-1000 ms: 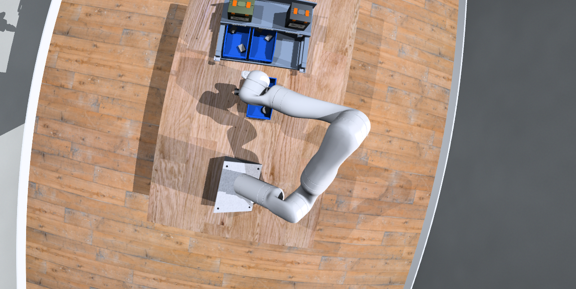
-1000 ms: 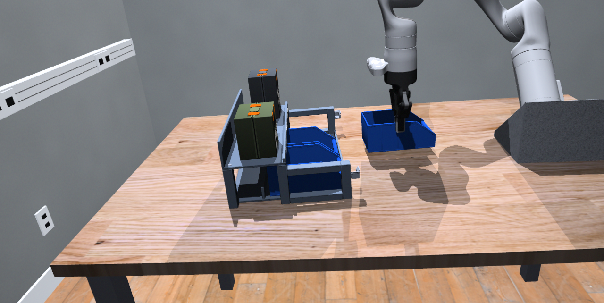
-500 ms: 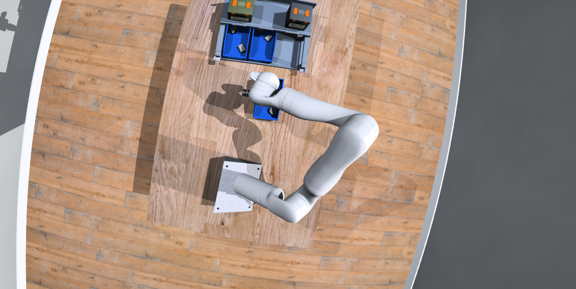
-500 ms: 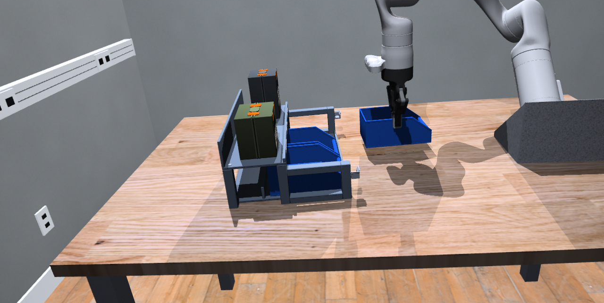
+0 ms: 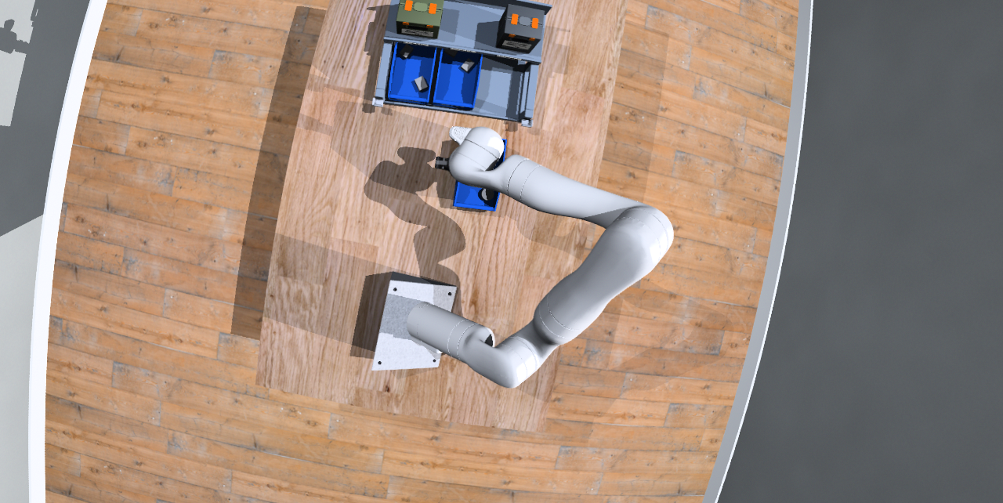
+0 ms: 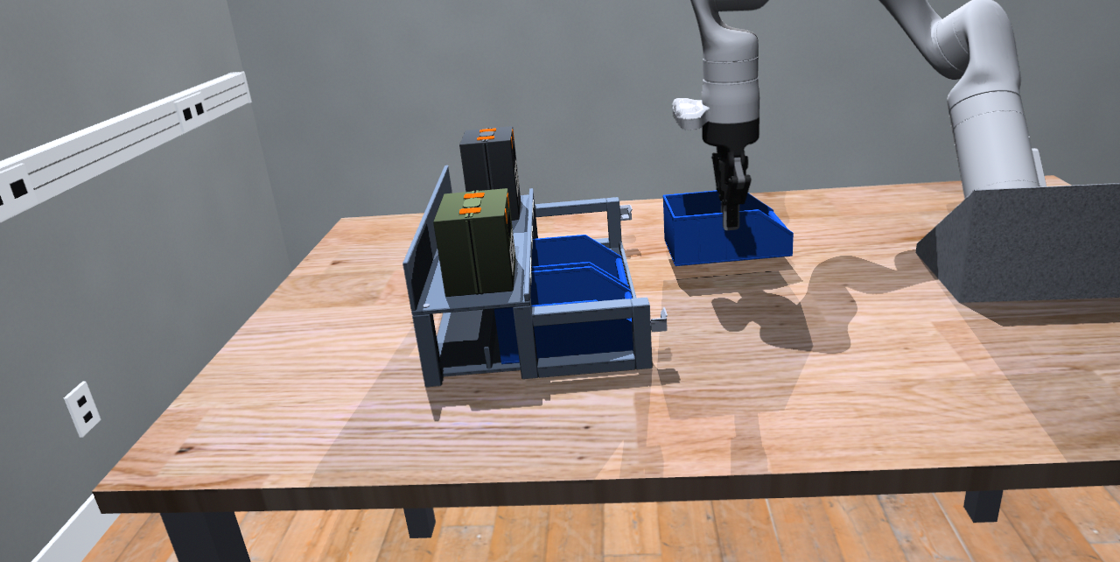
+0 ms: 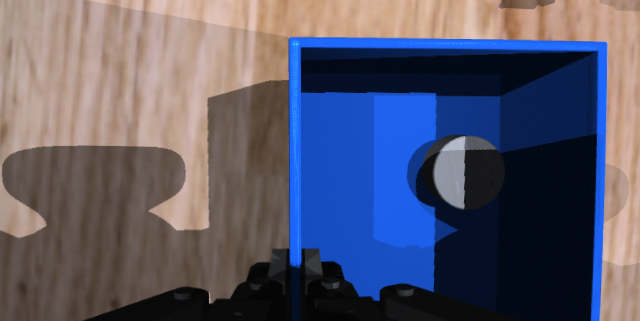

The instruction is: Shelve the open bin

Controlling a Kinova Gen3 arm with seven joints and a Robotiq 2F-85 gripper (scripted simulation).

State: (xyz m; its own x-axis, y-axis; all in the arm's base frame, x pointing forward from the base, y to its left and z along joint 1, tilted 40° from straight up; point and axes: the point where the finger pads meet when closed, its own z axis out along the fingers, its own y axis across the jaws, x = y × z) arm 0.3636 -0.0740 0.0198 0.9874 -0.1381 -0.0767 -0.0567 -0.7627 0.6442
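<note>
Now: the round grey part 80 mm to the right of my hand, 60 mm below it and 30 mm ahead of it. Also, from my hand: green box (350 mm ahead, 130 mm to the left, 50 mm above); dark box (330 mm ahead, 100 mm to the right, 60 mm above); shelf (270 mm ahead, 30 mm below, 20 mm to the left).
</note>
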